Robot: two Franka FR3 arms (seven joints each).
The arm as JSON. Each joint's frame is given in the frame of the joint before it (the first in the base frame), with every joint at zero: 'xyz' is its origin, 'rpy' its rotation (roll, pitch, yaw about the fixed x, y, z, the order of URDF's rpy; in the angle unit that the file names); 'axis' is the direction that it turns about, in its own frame. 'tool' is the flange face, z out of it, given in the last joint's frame.
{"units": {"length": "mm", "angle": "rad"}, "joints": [
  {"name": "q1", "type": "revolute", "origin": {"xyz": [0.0, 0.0, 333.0], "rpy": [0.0, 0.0, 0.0]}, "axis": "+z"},
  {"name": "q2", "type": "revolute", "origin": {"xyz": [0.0, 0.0, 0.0], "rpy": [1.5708, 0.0, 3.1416]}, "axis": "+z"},
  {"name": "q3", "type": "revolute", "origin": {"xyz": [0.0, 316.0, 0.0], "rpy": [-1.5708, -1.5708, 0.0]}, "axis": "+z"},
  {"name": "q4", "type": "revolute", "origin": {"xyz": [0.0, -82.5, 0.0], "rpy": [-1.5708, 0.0, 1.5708]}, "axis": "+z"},
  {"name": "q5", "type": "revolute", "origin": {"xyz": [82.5, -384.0, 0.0], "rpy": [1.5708, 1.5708, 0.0]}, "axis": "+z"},
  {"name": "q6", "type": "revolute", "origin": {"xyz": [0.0, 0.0, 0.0], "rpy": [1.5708, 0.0, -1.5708]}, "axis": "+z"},
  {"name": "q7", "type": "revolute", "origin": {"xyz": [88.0, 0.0, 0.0], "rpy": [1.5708, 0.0, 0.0]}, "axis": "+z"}
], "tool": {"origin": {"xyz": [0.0, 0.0, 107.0], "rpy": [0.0, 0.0, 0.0]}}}
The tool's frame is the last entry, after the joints.
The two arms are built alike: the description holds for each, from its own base.
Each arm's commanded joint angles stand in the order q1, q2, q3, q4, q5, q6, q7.
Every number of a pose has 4 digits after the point.
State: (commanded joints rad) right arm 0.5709 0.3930 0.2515 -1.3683 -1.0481 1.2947 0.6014; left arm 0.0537 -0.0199 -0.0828 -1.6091 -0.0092 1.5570 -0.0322
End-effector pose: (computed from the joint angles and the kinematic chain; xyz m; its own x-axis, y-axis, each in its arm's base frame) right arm 0.5300 0.3644 0.5245 0.9463 0.2658 0.1840 -0.0143 -0.5340 0.8454; left arm 0.5459 -0.0173 0.6162 0.9995 0.0031 -0.0325 0.0033 -1.0000 0.0065
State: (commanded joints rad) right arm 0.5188 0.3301 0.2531 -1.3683 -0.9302 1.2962 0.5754; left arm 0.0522 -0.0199 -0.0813 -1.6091 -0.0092 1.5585 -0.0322
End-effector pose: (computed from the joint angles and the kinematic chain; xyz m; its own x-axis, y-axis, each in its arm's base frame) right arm 0.5290 0.3363 0.5529 0.9670 0.1969 0.1615 -0.0042 -0.6216 0.7833; left arm 0.5461 -0.0173 0.6163 0.9995 0.0031 -0.0310 0.0033 -1.0000 0.0066
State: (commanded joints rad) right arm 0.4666 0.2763 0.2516 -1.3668 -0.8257 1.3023 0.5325; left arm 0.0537 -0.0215 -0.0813 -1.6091 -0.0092 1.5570 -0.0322
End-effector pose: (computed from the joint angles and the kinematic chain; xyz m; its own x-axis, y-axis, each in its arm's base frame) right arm 0.5289 0.3090 0.5775 0.9798 0.1525 0.1294 0.0129 -0.6942 0.7197; left arm 0.5455 -0.0165 0.6171 0.9995 0.0046 -0.0309 0.0048 -1.0000 0.0065
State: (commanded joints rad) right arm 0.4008 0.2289 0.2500 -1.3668 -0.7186 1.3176 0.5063; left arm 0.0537 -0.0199 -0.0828 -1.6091 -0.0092 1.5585 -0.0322
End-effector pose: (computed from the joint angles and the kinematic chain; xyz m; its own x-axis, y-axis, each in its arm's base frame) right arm 0.5321 0.2777 0.5980 0.9891 0.0976 0.1103 0.0041 -0.7667 0.6420; left arm 0.5461 -0.0173 0.6163 0.9995 0.0031 -0.0310 0.0033 -1.0000 0.0066
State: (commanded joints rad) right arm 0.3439 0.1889 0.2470 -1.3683 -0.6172 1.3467 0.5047; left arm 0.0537 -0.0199 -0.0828 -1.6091 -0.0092 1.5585 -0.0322
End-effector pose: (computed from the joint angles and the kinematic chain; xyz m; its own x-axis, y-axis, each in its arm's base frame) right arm 0.5341 0.2533 0.6151 0.9925 0.0441 0.1142 -0.0268 -0.8317 0.5545; left arm 0.5461 -0.0173 0.6163 0.9995 0.0031 -0.0310 0.0033 -1.0000 0.0066
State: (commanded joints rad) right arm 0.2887 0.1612 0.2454 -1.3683 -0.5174 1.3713 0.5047; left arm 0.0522 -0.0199 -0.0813 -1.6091 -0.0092 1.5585 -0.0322
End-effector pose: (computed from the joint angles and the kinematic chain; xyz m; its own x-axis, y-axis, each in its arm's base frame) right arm 0.5369 0.2318 0.6266 0.9941 -0.0083 0.1080 -0.0580 -0.8830 0.4657; left arm 0.5461 -0.0173 0.6163 0.9995 0.0031 -0.0310 0.0033 -1.0000 0.0066
